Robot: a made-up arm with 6 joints. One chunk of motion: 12 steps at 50 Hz.
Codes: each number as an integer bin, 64 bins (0 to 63) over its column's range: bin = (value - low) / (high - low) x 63, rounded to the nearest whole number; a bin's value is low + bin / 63 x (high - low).
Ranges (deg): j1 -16..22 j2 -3..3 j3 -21..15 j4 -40..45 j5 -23..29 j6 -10..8
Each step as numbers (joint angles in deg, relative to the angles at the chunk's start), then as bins.
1 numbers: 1.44 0.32 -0.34 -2.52 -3.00 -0.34
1 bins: 29 35 36 28 24 34
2 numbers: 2.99 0.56 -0.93 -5.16 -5.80 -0.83
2 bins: 31 37 35 26 21 32
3 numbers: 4.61 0.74 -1.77 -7.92 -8.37 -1.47
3 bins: 34 39 34 24 18 30
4 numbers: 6.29 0.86 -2.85 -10.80 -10.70 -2.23
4 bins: 37 41 32 22 15 27
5 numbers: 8.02 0.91 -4.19 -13.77 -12.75 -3.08
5 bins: 40 41 29 19 12 24
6 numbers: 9.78 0.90 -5.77 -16.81 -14.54 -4.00
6 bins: 43 41 27 17 10 21
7 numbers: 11.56 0.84 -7.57 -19.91 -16.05 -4.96
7 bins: 46 40 24 15 8 18
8 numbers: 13.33 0.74 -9.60 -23.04 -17.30 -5.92
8 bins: 49 39 20 13 7 14
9 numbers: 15.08 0.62 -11.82 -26.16 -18.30 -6.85
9 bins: 52 38 16 10 6 11
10 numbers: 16.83 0.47 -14.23 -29.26 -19.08 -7.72
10 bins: 54 36 12 8 5 8
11 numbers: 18.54 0.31 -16.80 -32.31 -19.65 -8.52
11 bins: 57 35 7 6 4 5
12 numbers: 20.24 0.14 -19.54 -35.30 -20.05 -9.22
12 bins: 60 33 3 3 4 3
